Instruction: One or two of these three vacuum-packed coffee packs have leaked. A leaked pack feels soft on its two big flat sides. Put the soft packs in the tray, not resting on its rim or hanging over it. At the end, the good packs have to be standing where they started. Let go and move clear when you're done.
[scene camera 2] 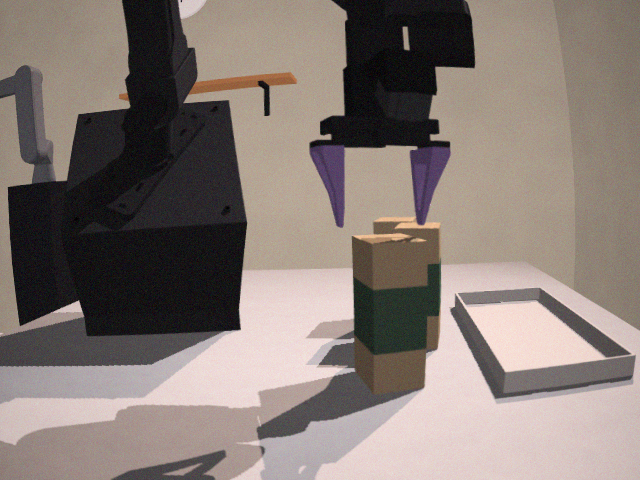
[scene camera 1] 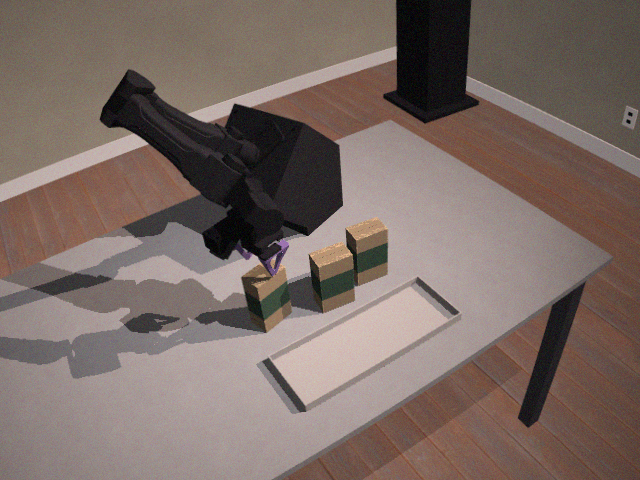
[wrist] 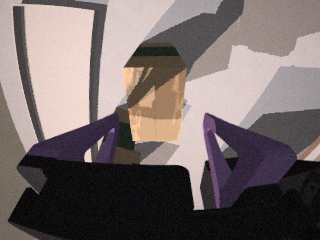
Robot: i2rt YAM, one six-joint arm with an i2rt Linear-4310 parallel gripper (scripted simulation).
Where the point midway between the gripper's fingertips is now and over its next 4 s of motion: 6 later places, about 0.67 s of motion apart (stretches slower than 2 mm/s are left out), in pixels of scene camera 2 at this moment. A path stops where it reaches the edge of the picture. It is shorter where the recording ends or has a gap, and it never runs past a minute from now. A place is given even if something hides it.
The gripper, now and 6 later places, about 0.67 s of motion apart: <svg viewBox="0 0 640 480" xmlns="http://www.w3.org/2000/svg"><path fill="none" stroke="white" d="M381 226L387 225L380 241L384 274L388 269L394 220L391 218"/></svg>
